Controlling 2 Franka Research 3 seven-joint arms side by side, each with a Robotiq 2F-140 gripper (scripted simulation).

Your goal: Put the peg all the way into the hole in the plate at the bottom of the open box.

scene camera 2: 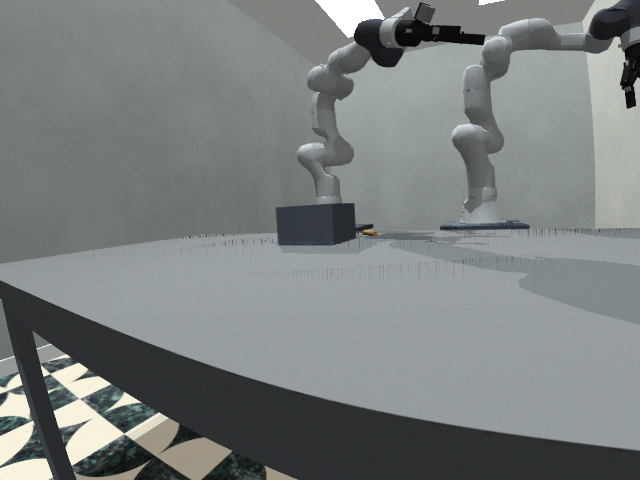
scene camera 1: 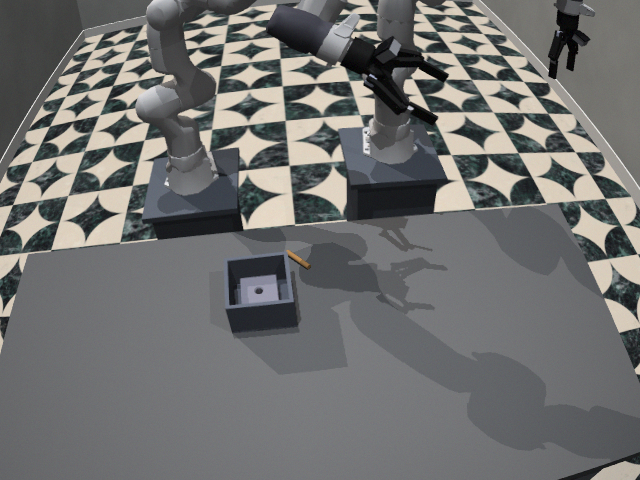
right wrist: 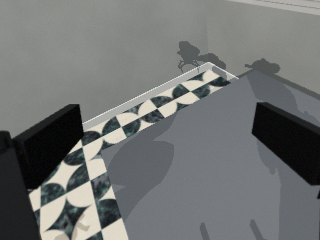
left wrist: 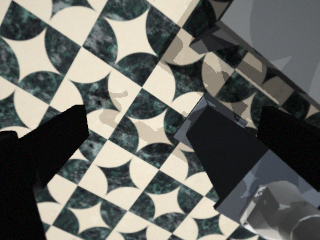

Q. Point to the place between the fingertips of my left gripper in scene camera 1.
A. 561, 73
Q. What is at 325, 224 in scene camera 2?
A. A dark blue-grey box.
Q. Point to a dark blue-grey box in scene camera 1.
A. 279, 314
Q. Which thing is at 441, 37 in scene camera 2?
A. My right gripper.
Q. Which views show the pale plate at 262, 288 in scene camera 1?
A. Scene camera 1 only.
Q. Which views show my right gripper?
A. Scene camera 2, scene camera 1 and the right wrist view only.
